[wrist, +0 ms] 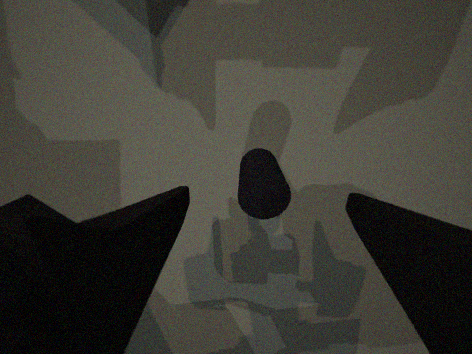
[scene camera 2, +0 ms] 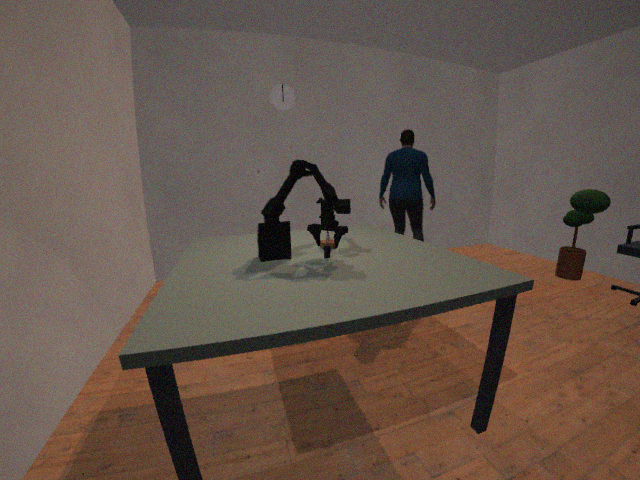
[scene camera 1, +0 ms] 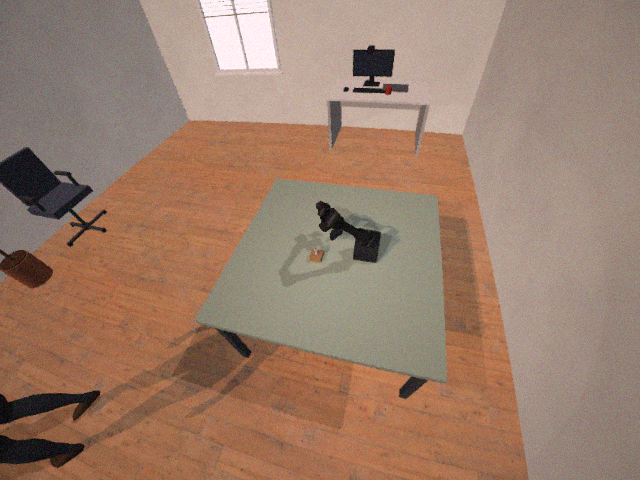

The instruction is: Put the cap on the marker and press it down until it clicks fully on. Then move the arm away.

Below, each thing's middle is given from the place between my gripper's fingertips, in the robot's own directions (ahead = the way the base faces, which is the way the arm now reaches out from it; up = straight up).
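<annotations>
Black cap (wrist: 263,193): 2 cm below my hand.
</annotations>
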